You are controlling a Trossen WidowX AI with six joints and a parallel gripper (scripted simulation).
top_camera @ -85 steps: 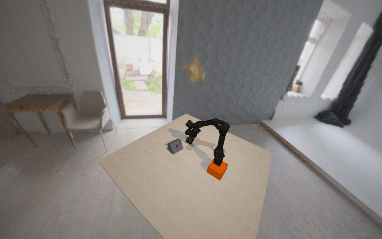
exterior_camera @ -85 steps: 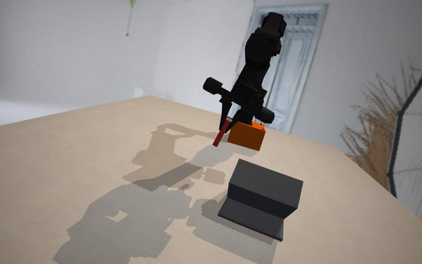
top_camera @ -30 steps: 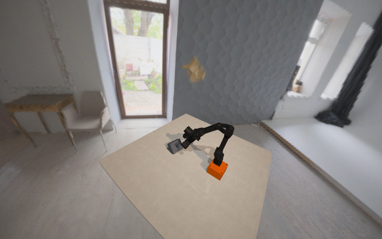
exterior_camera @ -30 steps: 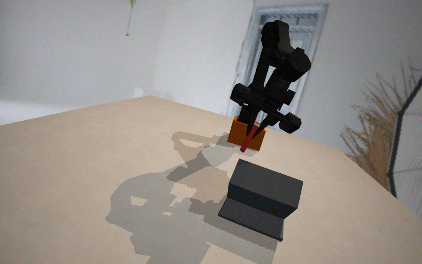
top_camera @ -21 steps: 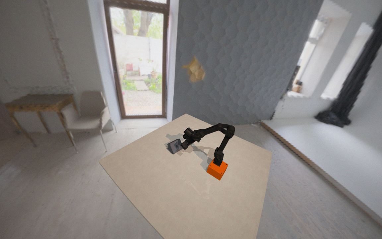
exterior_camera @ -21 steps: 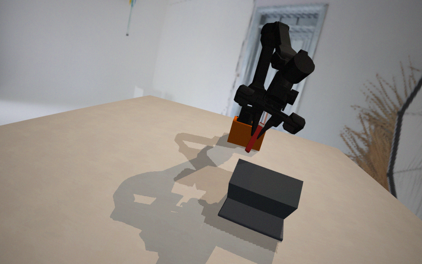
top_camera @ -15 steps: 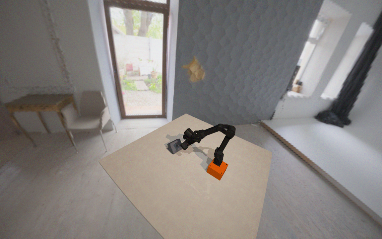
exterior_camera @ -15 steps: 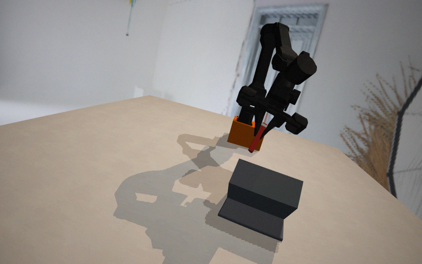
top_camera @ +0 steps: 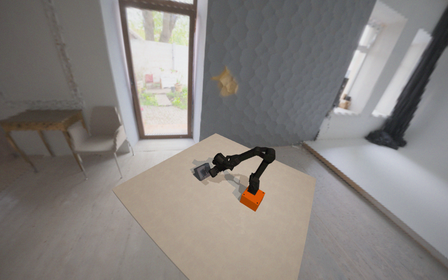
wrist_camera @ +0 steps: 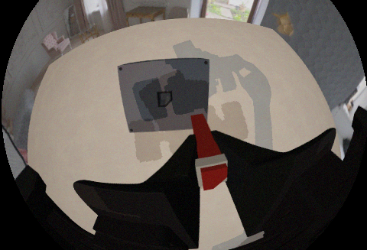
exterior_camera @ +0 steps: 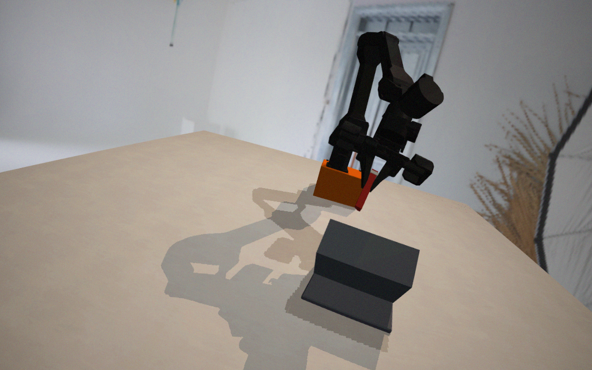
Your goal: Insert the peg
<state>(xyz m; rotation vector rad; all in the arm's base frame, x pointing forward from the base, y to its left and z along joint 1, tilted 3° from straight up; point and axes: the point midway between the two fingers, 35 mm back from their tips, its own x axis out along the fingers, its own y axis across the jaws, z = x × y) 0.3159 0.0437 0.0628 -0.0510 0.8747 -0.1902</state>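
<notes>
Now: gripper tip 11 cm short of the sloped dark grey panel, 1 cm to the right of it and 9 cm above it. The rest, counted from my gripper tip: red peg: 1 cm behind, 1 cm above.
</notes>
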